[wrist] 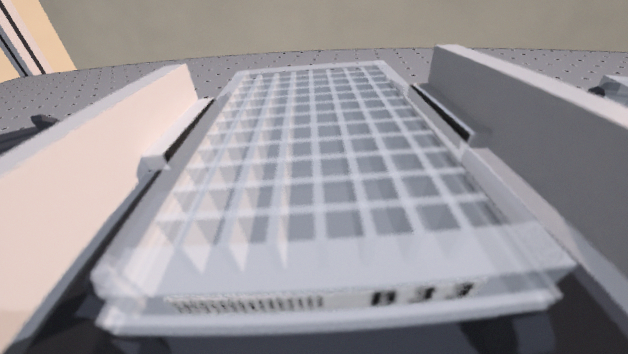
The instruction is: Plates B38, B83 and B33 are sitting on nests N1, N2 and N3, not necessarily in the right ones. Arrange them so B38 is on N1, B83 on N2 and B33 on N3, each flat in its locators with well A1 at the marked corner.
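Places are measured from the arm's base along level axes (x ahead, y left, z up), in centimetres.
Where they show: gripper, between the fingertips: (311, 77).
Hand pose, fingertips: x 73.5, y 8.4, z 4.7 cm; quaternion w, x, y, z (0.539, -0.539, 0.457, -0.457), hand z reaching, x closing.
Things, the pixels of their top centre, and the offset from my fingertips. "spot": a spot on its surface instead. Level surfaces: height alone.
- Plate B33, centre of its top: (312, 105) dx -2.2, dy -0.4, dz -0.3 cm
- grey perforated table top, height of its surface: dz -3.4 cm
- dark object, a spot on its surface: (45, 121) spot: dx -0.9, dy +15.2, dz -1.3 cm
- pale object, a spot on its surface: (617, 87) spot: dx +2.6, dy -14.8, dz -1.0 cm
Plate B33 (345, 260), a clear plate with a grid of square wells, fills the middle of the wrist view. Its near end carries a barcode label that reads B33. My gripper (311, 77) is shut on it, with one pad against each long side near the far half. The plate looks level between the fingers. The dark surface under its near end is blurred, and what lies directly beneath the plate is hidden. I cannot tell which corner is well A1. Plates B38 and B83 cannot be made out in this view.
A grey perforated table top (310, 56) stretches behind the plate to its far edge. A dark object (45, 121) shows partly at the left, beyond the finger. A pale object (617, 87) with a dark part is cut off at the right edge. A striped, tan-edged structure (55, 37) stands at the upper left.
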